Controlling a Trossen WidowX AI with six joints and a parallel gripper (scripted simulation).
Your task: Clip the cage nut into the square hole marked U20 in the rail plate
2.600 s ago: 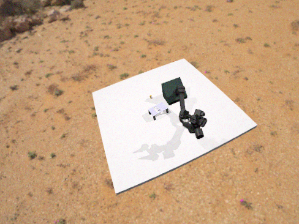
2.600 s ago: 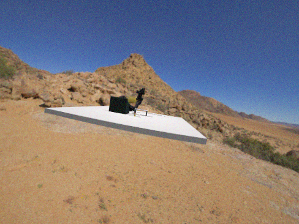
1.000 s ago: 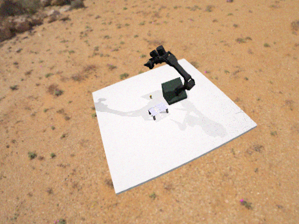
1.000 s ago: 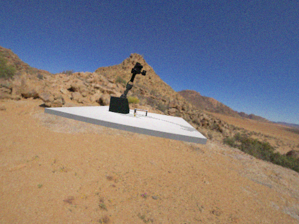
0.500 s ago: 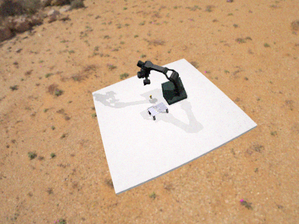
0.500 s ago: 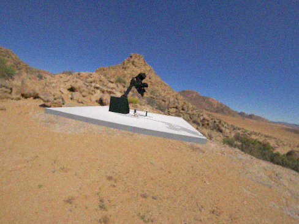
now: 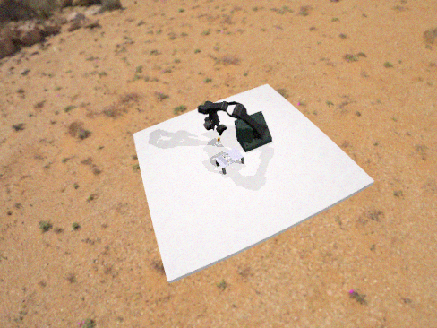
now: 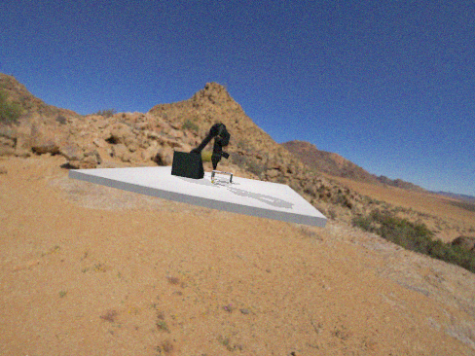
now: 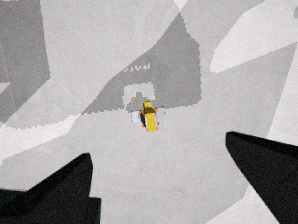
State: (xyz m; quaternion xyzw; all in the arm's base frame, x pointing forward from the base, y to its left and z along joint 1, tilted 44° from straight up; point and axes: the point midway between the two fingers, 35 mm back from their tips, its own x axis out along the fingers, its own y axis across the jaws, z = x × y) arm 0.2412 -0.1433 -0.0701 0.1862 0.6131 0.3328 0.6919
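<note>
Now: the cage nut 70 mm below my gripper tip.
</note>
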